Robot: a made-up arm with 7 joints.
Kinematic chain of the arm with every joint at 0, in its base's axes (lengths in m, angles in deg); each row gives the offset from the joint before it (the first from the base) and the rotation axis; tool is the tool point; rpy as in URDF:
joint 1: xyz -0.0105 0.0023 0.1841 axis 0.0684 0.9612 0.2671
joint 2: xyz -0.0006 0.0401 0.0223 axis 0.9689 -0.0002 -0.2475
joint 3: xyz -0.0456 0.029 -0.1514 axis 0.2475 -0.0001 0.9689
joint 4: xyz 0.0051 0.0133 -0.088 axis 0.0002 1 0
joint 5: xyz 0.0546 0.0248 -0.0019 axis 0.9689 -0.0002 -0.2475
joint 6: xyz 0.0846 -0.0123 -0.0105 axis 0.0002 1 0
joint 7: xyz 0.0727 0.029 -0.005 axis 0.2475 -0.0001 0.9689
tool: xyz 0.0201 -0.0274 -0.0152 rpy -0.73 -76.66 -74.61
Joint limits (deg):
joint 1: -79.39..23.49
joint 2: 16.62..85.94
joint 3: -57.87..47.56
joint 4: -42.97..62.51
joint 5: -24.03..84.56
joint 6: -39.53..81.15
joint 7: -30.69..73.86
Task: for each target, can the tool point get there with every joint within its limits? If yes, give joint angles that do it. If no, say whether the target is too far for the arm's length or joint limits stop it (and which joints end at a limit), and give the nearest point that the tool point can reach.
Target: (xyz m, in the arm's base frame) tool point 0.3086 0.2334 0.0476
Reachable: yes | joints -34.20 43.48 -18.84 20.22 41.98 31.47 0.50
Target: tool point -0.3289 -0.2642 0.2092
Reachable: no: joint limits stop it (at a limit: joint 1, joint 2, joint 3, joint 5, joint 6) | nearest point -0.0243 -0.0661 0.0806 | short by 0.385 m
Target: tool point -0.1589 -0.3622 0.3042
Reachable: no: joint limits stop it (at a limit: joint 1, joint 2, joint 3, joint 5) | nearest point 0.0679 -0.1017 0.2185 | short by 0.356 m
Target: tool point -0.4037 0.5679 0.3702
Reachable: no: too far | nearest point -0.1345 0.4564 0.2021 | short by 0.336 m
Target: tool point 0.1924 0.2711 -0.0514
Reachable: yes | joints -16.69 46.13 -22.83 17.01 -1.78 60.79 11.13
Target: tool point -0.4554 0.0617 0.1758
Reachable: no: joint limits stop it (at a limit: joint 1, joint 2, joint 3, joint 4, joint 5, joint 6, joint 7) | nearest point -0.1611 0.1371 0.3040 | short by 0.330 m
